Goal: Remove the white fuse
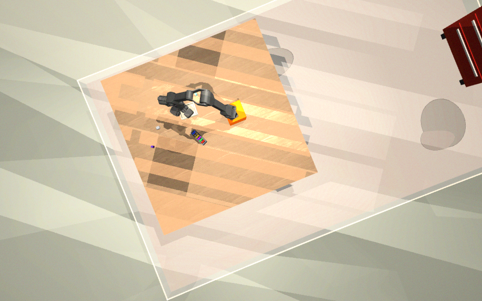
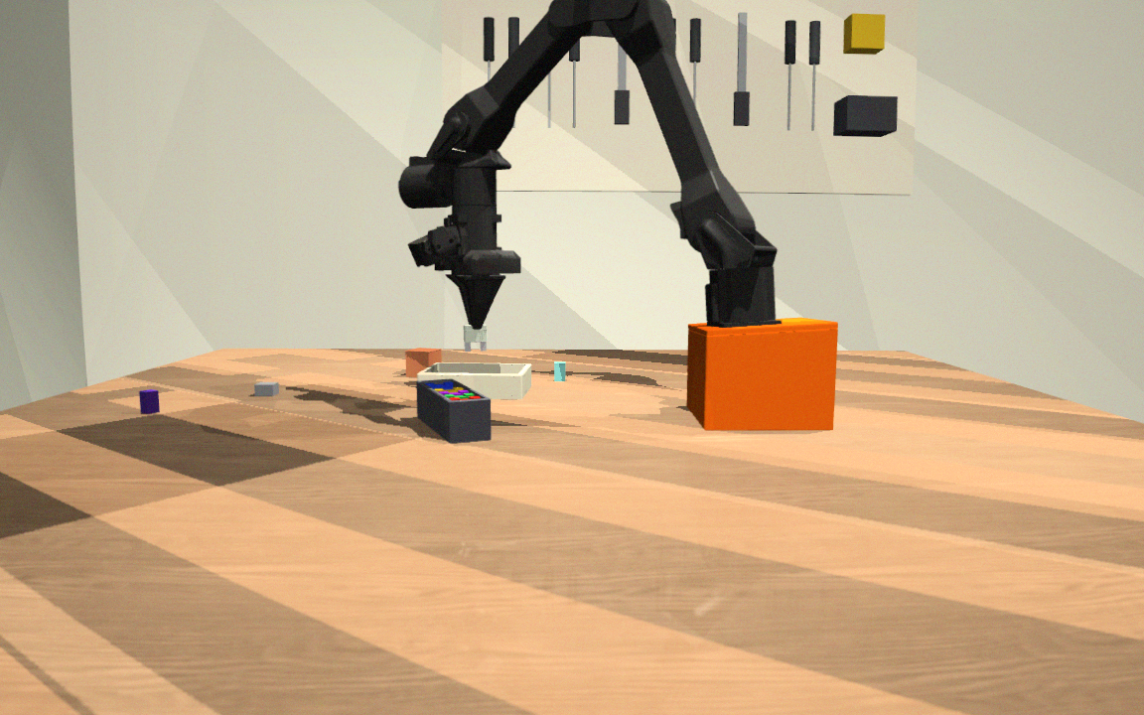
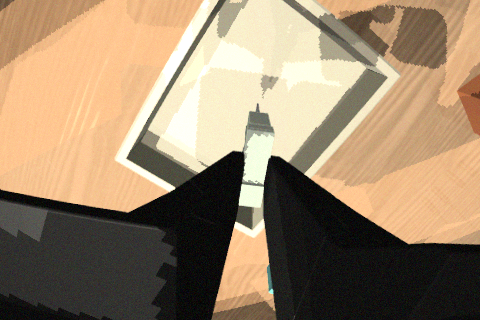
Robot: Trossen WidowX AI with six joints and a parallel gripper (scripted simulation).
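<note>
The pale tray lies 8 cm below my gripper tip. From my gripper tip the other things lie so: white fuse: 1 cm below.
</note>
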